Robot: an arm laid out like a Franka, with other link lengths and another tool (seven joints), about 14 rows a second.
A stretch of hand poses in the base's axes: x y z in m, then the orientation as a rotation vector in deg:
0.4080 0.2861 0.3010 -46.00 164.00 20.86
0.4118 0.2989 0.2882 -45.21 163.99 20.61
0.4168 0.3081 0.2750 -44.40 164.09 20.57
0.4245 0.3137 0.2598 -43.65 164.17 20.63
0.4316 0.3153 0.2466 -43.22 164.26 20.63
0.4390 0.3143 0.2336 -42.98 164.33 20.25
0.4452 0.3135 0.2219 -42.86 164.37 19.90
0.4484 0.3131 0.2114 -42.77 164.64 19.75
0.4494 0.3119 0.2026 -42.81 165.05 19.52
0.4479 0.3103 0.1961 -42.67 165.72 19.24
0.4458 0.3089 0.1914 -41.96 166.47 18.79
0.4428 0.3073 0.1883 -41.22 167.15 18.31
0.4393 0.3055 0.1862 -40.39 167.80 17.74
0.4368 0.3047 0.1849 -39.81 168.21 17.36
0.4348 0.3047 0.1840 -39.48 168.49 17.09
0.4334 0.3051 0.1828 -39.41 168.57 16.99
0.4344 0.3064 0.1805 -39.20 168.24 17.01
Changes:
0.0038 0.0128 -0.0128 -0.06 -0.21 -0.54
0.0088 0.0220 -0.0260 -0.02 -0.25 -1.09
0.0165 0.0276 -0.0412 0.08 -0.28 -1.59
0.0236 0.0292 -0.0544 0.10 -0.26 -1.89
0.0310 0.0282 -0.0674 -0.13 -0.34 -2.07
0.0372 0.0274 -0.0791 -0.34 -0.42 -2.18
0.0404 0.0270 -0.0896 -0.51 -0.23 -2.26
0.0414 0.0258 -0.0984 -0.79 0.09 -2.27
0.0399 0.0242 -0.1049 -1.16 0.61 -2.42
0.0378 0.0228 -0.1096 -1.59 1.08 -2.96
0.0348 0.0212 -0.1127 -2.02 1.47 -3.51
0.0313 0.0194 -0.1148 -2.48 1.81 -4.13
0.0288 0.0186 -0.1161 -2.78 2.01 -4.55
0.0268 0.0186 -0.1170 -3.00 2.16 -4.80
0.0254 0.0190 -0.1182 -3.07 2.20 -4.85
0.0264 0.0203 -0.1205 -2.94 1.87 -4.98

